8 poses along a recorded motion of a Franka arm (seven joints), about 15 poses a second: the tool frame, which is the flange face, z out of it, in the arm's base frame.
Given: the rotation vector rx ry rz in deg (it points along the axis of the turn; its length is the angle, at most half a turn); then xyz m.
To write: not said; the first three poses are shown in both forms.
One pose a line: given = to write
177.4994 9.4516 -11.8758 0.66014 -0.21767 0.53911 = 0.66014 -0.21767 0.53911 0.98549 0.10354 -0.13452 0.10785 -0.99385 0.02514
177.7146 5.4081 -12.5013 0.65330 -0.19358 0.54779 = 0.65330 -0.19358 0.54779 0.98832 0.05833 -0.14077 0.06265 -0.99769 0.02644
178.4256 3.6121 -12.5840 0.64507 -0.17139 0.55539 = 0.64507 -0.17139 0.55539 0.98929 0.03892 -0.14067 0.04161 -0.99900 0.01621
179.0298 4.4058 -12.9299 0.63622 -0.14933 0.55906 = 0.63622 -0.14933 0.55906 0.98842 0.04837 -0.14380 0.04950 -0.99876 0.00429
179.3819 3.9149 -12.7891 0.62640 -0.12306 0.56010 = 0.62640 -0.12306 0.56010 0.98894 0.04326 -0.14185 0.04356 -0.99905 -0.00100
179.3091 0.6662 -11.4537 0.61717 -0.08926 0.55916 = 0.61717 -0.08926 0.55916 0.99185 0.00704 -0.12725 0.00776 -0.99996 0.00517
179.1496 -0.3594 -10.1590 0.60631 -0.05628 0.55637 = 0.60631 -0.05628 0.55637 0.99358 -0.00455 -0.11303 -0.00344 -0.99994 0.01002
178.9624 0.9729 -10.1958 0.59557 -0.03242 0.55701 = 0.59557 -0.03242 0.55701 0.99347 0.01010 -0.11364 0.01158 -0.99986 0.01236
